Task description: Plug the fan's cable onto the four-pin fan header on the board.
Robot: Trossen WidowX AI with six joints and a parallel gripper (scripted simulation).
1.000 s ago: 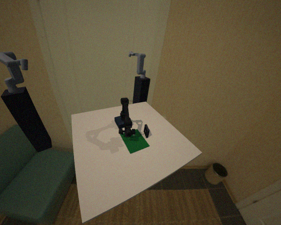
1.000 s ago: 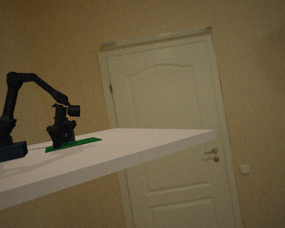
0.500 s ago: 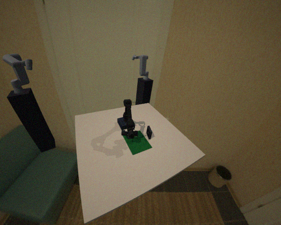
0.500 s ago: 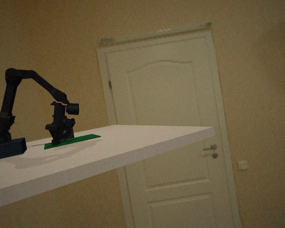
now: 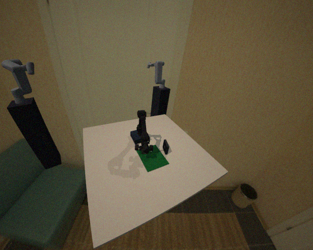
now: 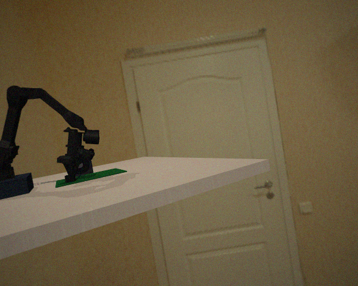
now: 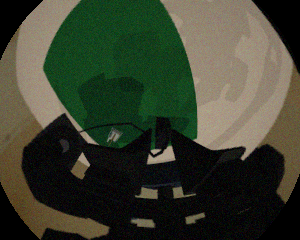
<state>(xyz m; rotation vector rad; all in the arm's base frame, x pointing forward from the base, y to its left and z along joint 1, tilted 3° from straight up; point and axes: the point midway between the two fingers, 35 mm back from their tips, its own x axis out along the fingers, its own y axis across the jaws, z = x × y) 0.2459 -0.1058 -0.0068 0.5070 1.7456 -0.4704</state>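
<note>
Right now the black fan is 90 mm ahead of my gripper tip, 220 mm to the left of it and 40 mm above it. The rest, counted from my gripper tip: dark fan plug 10 mm behind; green board 90 mm ahead, 50 mm to the left, 40 mm below; pale fan header 20 mm ahead, 100 mm to the left, 20 mm below.
</note>
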